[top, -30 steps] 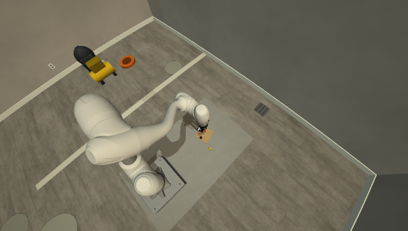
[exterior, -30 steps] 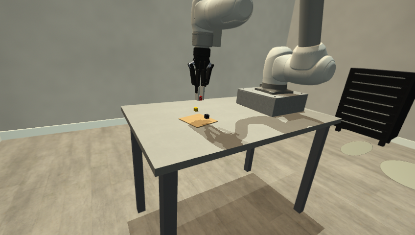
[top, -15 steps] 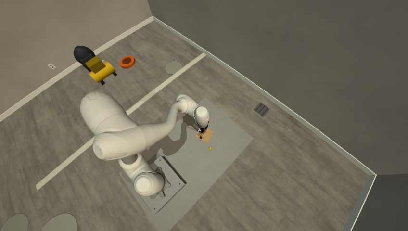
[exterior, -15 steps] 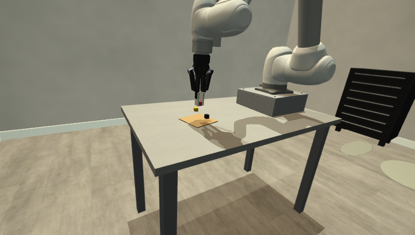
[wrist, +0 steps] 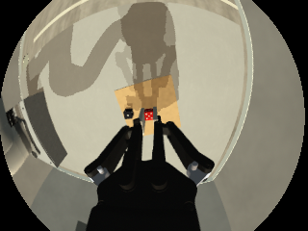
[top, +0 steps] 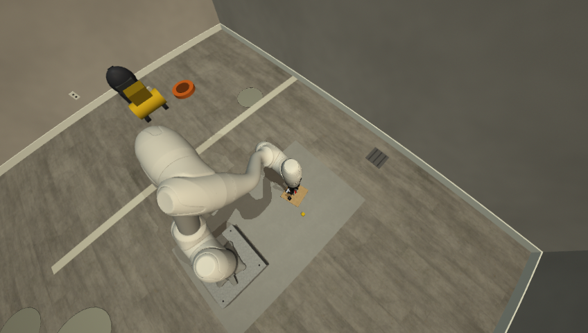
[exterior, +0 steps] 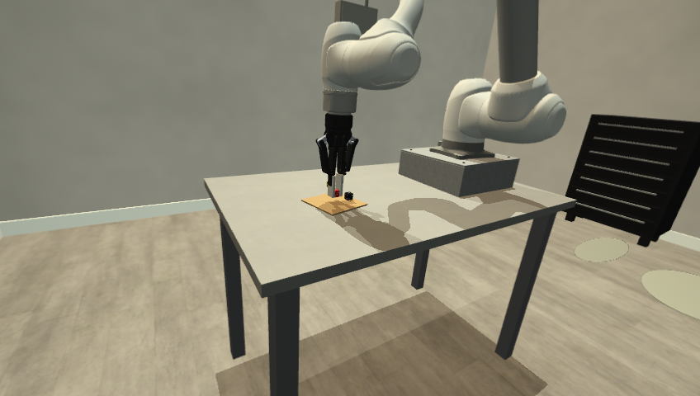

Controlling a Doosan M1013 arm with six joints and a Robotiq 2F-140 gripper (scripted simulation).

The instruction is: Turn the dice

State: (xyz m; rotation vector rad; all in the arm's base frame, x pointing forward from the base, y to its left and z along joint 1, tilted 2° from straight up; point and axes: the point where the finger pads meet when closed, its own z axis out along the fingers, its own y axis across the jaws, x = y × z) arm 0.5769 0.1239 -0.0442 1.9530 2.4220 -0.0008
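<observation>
My hand is 5 cm above the tan mat. Round my hand: yellow die (15 cm to the right, 5 cm below, 4 cm behind); then red die (2 cm below); then small white die (5 cm behind, 4 cm below, 1 cm to the right).
</observation>
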